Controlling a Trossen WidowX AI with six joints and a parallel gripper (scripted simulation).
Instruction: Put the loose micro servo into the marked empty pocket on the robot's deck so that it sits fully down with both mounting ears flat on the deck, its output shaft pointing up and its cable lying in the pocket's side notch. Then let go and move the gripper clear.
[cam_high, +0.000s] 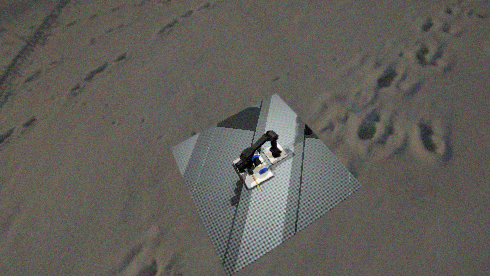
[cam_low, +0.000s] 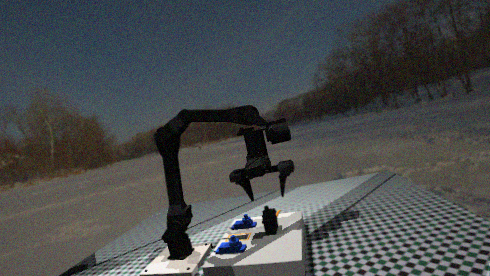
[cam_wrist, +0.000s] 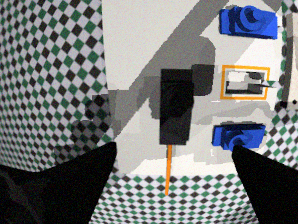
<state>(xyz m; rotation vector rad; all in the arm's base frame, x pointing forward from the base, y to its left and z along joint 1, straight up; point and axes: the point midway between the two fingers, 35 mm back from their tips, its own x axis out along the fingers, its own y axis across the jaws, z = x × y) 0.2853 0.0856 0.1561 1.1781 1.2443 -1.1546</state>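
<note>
The white deck is 11 cm below my gripper tip, 4 cm to the right of it and 1 cm ahead of it.
</note>
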